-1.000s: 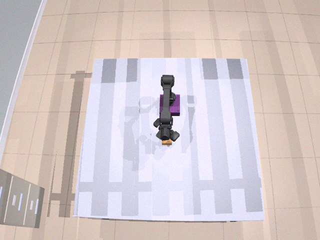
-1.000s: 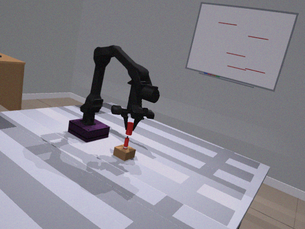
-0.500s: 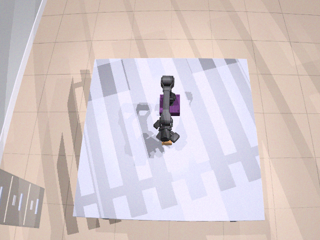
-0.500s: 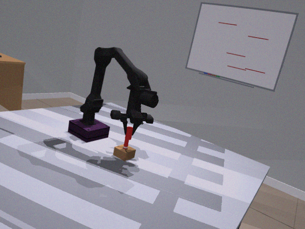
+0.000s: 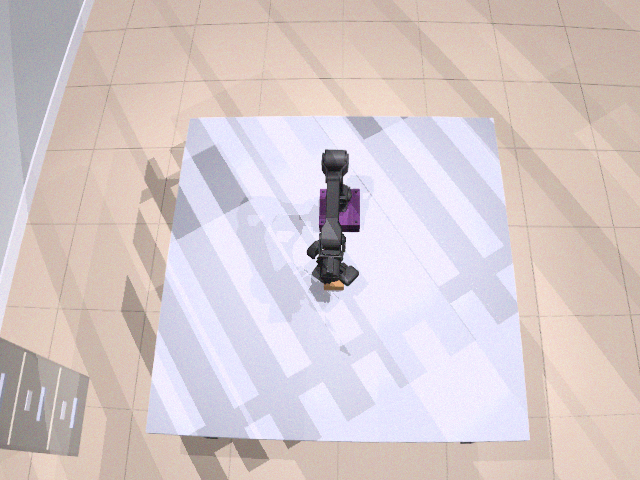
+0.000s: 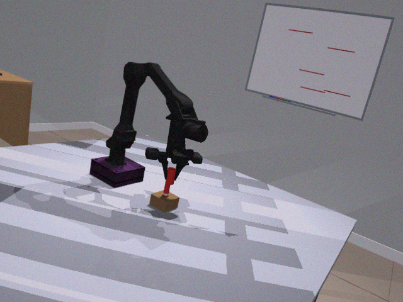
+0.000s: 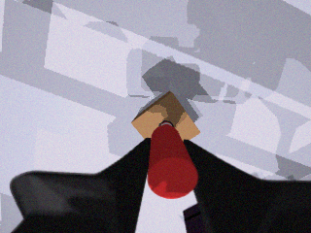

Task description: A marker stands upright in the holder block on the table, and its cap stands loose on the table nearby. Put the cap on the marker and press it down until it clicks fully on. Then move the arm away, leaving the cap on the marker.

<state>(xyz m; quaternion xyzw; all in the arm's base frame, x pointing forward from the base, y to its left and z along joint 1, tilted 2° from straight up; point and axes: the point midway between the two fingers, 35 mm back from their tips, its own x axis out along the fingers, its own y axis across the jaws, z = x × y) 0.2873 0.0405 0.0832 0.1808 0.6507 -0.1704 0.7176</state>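
Now: gripper tip 10 mm below the red cap. Round my gripper tip: tan holder block: 10 mm behind, 80 mm below.
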